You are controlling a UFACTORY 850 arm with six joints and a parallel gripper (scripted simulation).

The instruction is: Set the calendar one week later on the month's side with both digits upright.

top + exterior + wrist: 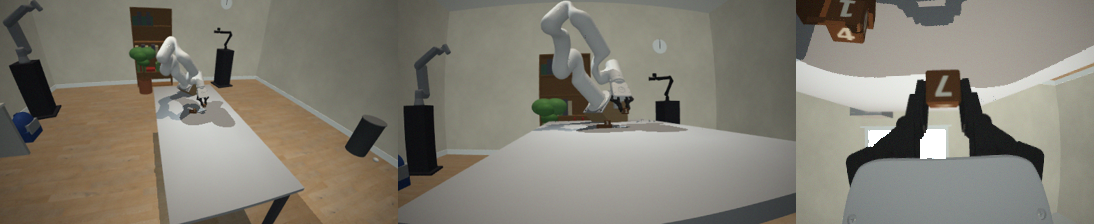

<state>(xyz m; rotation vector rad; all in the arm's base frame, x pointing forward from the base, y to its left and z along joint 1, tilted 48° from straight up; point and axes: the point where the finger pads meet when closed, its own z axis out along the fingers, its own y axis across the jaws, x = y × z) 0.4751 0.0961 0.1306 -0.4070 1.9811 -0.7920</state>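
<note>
The brown cube lies 2 cm below my hand and 1 cm ahead of it. Also, from my hand: tray 10 cm to the right, 9 cm below, 4 cm behind.
</note>
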